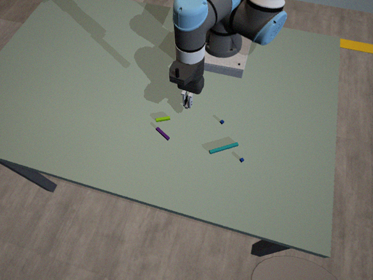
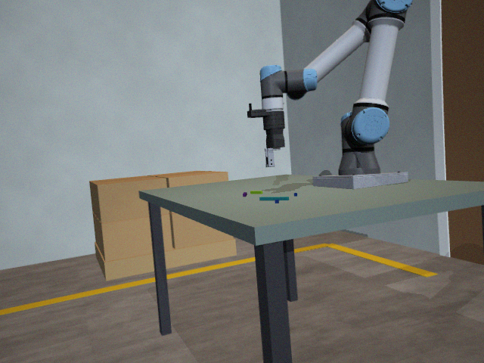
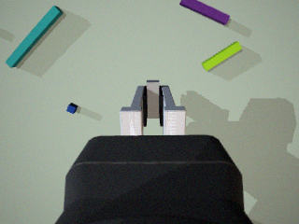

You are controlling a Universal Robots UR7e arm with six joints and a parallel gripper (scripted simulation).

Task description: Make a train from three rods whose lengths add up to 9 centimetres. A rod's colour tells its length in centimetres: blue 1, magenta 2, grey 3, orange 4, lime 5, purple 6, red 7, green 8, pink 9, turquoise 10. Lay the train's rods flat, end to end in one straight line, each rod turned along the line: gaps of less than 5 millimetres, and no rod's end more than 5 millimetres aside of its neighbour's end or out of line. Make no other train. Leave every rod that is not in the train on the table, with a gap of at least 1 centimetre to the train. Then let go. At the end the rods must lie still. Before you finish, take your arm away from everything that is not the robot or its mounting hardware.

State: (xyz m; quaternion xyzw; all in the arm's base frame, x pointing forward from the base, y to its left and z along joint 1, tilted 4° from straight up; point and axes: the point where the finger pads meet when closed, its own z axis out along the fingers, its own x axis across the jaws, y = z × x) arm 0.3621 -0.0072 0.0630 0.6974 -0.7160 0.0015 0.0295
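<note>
Now: the turquoise rod 60 mm ahead of my hand, 150 mm to the left of it and 110 mm below it. From my hand the other things lie so: lime rod (30 mm ahead, 90 mm to the right, 110 mm below); purple rod (80 mm ahead, 60 mm to the right, 110 mm below); grey rod (10 mm below).
</note>
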